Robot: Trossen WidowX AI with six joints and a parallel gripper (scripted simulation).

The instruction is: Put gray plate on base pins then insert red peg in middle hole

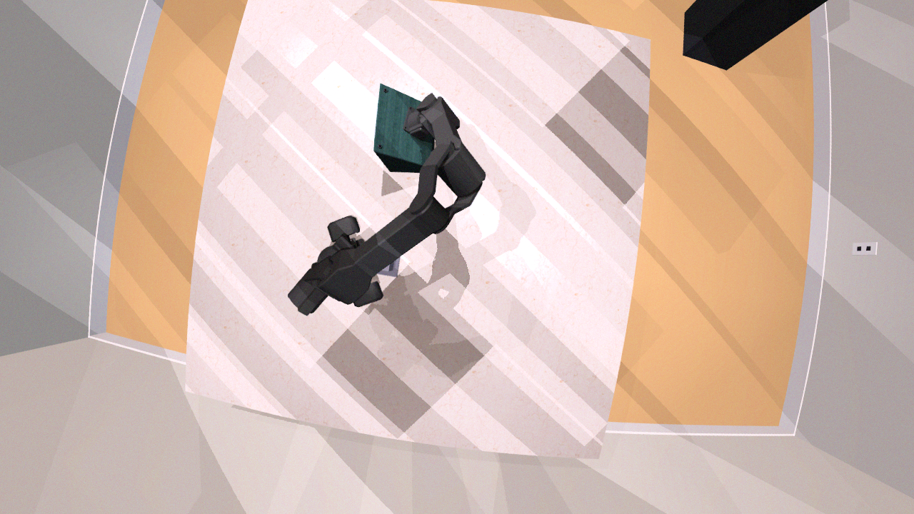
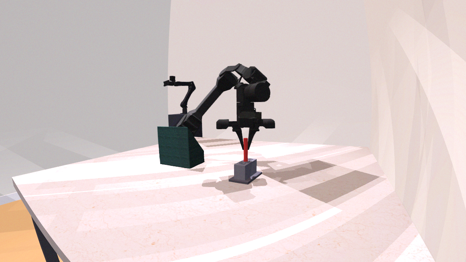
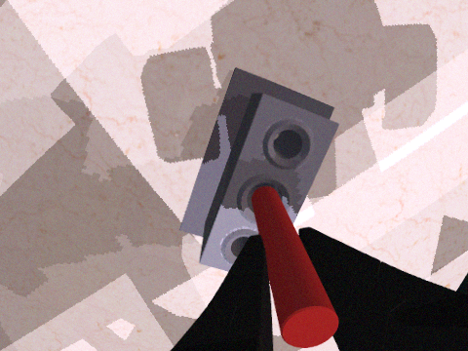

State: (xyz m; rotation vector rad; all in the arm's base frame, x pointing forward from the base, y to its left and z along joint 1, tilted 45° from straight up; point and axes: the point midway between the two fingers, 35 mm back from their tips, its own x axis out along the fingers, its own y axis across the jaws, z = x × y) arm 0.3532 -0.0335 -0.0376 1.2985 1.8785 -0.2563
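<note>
The red peg lies right at my gripper tip. The rest, counted from my gripper tip: gray plate 5 cm below; flat base 9 cm below.
</note>
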